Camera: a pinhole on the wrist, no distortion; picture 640 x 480 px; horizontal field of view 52.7 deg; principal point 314.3 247.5 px. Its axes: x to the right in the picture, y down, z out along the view. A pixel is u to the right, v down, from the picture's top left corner.
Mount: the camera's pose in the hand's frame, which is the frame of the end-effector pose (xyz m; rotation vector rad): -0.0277 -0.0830 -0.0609 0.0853 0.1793 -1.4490
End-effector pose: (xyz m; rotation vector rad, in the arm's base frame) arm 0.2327 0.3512 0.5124 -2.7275 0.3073 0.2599
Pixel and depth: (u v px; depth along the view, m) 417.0 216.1 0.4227
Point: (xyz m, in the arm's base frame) 0.2297 0.6879 0.2794
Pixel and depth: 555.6 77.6 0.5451
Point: 0.1634 0.8979 0.2666
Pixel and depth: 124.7 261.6 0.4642
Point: 0.1812 0.5383 0.1404
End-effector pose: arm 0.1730 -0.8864 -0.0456 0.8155 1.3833 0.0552
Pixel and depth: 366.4 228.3 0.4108
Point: 0.3908 -1.1866 -0.1509
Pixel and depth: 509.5 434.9 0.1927
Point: 0.2166 -1.0392 -0.1787
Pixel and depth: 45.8 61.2 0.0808
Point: 0.1564 -0.9710 -0.0411
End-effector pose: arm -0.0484 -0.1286 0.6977 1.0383 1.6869 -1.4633
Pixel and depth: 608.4 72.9 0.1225
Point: -0.1717 -0.1951 0.8043
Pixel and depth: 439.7 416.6 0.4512
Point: -0.3178 -0.4807 0.6340
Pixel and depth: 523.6 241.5 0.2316
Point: -0.2214 -0.2925 0.7687
